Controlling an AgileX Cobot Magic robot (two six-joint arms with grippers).
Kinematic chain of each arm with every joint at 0, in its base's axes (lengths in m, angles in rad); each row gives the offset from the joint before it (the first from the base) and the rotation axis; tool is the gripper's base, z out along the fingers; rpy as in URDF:
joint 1: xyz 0 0 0.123 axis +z
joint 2: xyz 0 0 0 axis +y
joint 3: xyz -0.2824 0 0.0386 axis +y
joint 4: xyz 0.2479 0 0.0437 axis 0.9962 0 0.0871
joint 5: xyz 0 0 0 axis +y
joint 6: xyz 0.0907 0 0.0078 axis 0.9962 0 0.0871
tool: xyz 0 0 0 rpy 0 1.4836 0
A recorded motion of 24 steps. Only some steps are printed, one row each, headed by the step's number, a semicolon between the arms.
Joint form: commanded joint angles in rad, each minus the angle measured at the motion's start. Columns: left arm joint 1, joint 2, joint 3, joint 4, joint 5, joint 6; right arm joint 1, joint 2, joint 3, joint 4, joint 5, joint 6.
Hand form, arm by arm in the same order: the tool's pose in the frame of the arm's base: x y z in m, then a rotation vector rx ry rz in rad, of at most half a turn. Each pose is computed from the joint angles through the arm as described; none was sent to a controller.
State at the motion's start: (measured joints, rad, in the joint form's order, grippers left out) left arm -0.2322 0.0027 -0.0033 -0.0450 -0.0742 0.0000; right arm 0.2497 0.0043 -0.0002 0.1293 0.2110 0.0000
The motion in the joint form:
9: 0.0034 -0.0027 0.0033 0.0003 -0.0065 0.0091; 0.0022 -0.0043 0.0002 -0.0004 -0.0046 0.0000
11: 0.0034 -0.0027 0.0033 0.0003 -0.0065 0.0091; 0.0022 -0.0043 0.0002 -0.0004 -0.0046 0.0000
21: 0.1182 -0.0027 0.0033 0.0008 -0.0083 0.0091; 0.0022 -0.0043 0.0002 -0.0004 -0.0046 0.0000
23: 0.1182 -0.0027 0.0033 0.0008 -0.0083 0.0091; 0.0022 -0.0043 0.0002 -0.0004 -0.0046 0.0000
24: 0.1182 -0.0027 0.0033 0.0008 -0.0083 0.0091; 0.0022 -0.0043 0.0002 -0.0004 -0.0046 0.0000
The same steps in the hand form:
9: 0.0539 -0.0122 0.2204 0.1328 1.4001 -0.2168; 0.0535 0.0163 0.1945 -0.1265 1.6928 0.3055
11: 0.0539 -0.0122 0.2204 0.1328 1.4001 -0.2168; 0.0535 0.0163 0.1945 -0.1265 1.6928 0.3055
21: 0.0549 -0.0060 0.2205 0.0524 1.4013 -0.1212; 0.0535 0.0163 0.1945 -0.1265 1.6928 0.3055
23: 0.0549 -0.0060 0.2205 0.0524 1.4013 -0.1212; 0.0535 0.0163 0.1945 -0.1265 1.6928 0.3055
24: 0.0549 -0.0060 0.2205 0.0524 1.4013 -0.1212; 0.0535 0.0163 0.1945 -0.1265 1.6928 0.3055

